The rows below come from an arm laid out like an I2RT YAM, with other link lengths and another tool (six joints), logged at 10 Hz.
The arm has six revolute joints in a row. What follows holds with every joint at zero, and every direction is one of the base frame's. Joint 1 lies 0.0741 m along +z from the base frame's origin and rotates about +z. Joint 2 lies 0.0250 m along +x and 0.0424 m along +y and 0.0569 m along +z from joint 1 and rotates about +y. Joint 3 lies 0.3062 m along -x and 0.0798 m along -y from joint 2 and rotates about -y. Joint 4 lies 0.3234 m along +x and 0.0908 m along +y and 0.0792 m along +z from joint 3 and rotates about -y. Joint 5 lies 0.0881 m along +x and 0.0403 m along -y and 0.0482 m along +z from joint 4 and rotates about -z. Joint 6 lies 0.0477 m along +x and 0.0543 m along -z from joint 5 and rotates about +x. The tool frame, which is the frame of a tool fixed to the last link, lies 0.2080 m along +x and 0.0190 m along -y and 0.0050 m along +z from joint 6; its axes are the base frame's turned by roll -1.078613, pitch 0.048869 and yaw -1.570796 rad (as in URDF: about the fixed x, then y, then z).
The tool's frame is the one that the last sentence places.
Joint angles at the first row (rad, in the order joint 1, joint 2, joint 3, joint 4, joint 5, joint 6):
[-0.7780 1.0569 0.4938 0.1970 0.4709 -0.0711]
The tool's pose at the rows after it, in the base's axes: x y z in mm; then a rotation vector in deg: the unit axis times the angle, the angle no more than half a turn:
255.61 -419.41 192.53 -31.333 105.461 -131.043
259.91 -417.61 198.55 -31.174 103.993 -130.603
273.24 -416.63 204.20 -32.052 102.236 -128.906
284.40 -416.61 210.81 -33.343 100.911 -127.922
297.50 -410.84 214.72 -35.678 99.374 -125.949
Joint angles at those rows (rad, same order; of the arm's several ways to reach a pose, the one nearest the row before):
[-0.7780 1.0347 0.4938 0.1978 0.4705 -0.0818]
[-0.7780 1.0214 0.4949 0.1982 0.4511 -0.0822]
[-0.7750 1.0298 0.5137 0.1963 0.4129 -0.0845]
[-0.7700 1.0420 0.5369 0.1913 0.3897 -0.0944]
[-0.7601 1.0393 0.5514 0.1734 0.3542 -0.1081]

